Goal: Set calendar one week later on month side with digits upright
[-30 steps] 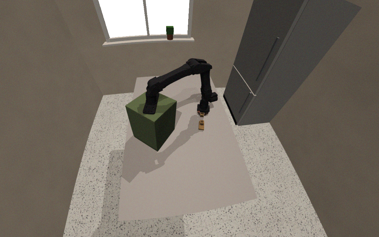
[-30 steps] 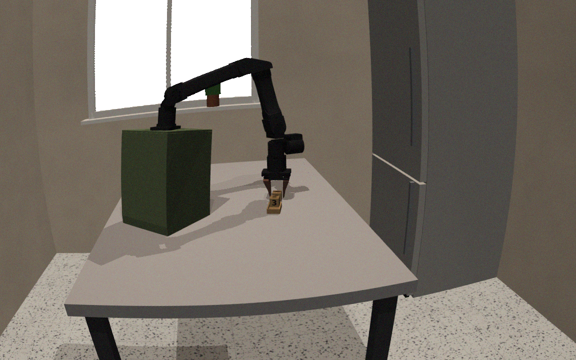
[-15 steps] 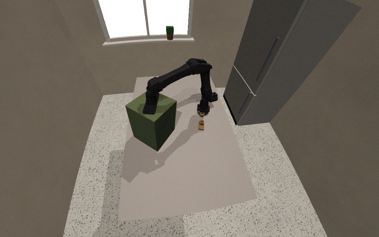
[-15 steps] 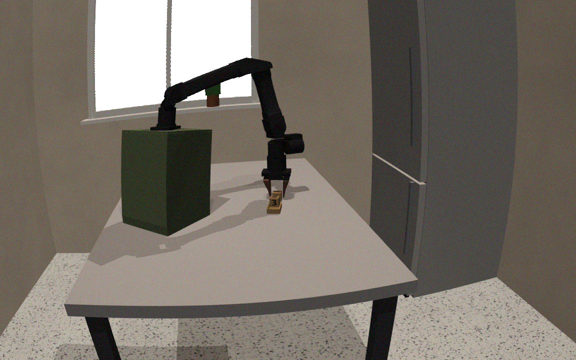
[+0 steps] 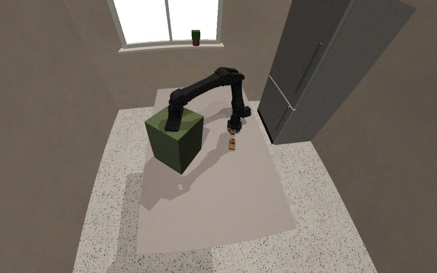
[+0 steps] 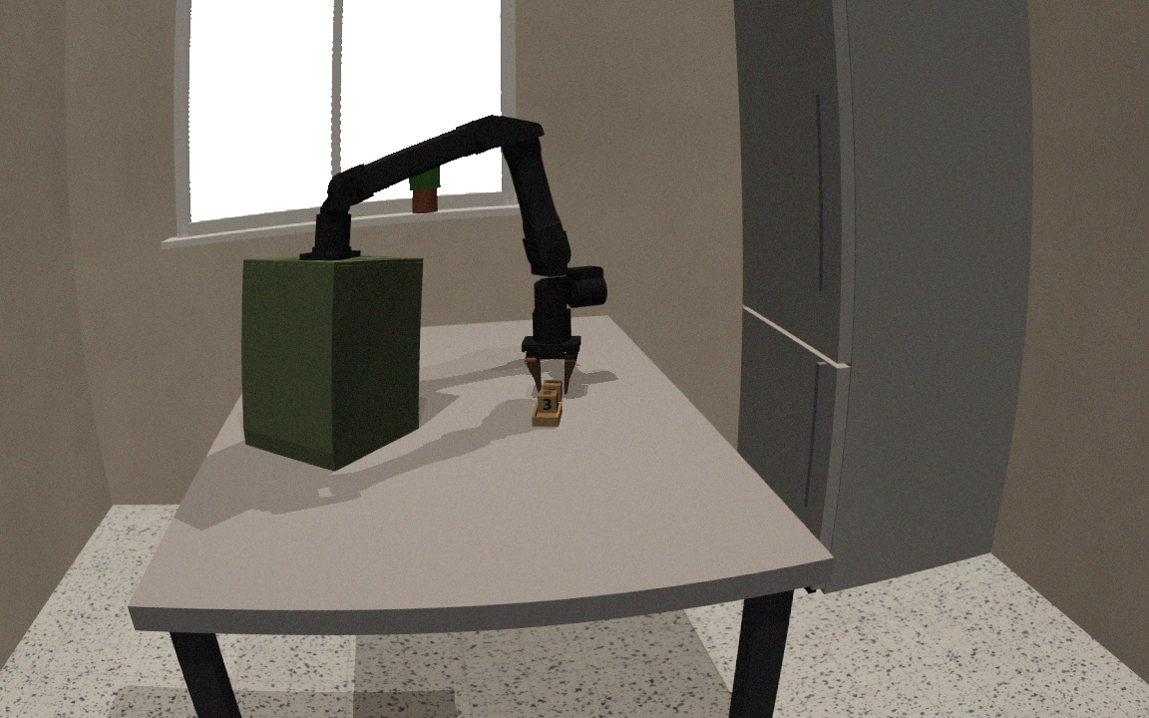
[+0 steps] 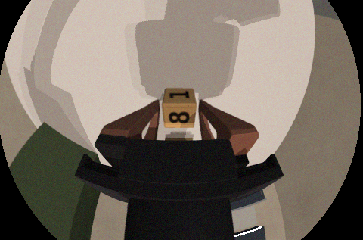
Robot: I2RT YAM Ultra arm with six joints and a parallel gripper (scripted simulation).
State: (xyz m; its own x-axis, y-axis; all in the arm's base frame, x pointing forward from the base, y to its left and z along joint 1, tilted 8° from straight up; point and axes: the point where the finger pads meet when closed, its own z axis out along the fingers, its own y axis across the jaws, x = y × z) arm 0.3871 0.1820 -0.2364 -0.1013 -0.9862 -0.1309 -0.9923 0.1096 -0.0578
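My hand is 110 mm to the left of the wooden tray, 10 mm past it and 10 mm above it.
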